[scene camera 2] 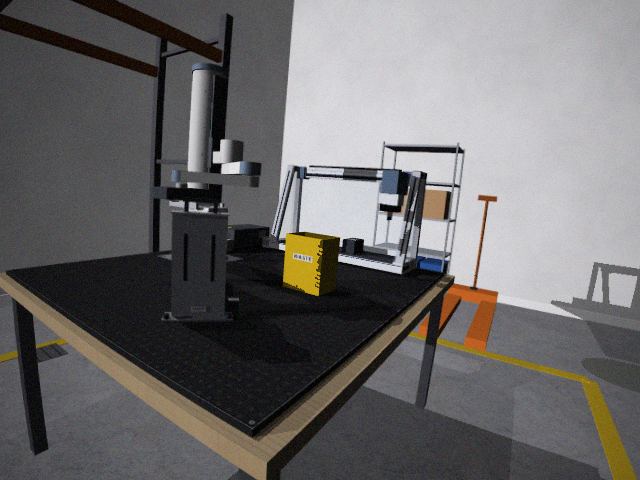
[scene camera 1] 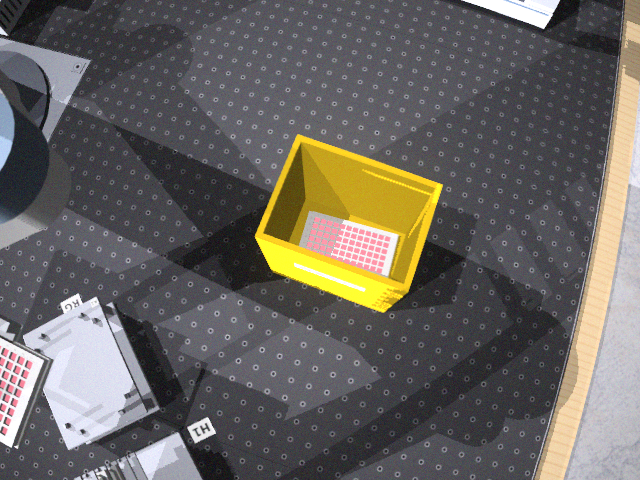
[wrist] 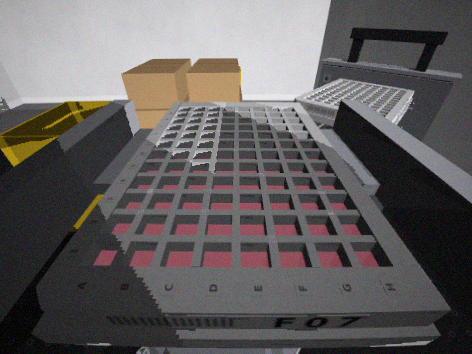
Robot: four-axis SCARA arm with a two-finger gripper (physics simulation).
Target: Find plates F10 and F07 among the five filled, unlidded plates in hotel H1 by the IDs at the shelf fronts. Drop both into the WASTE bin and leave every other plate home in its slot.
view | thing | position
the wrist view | my gripper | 236,119
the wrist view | grey hotel tower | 429,94
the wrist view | handle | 413,36
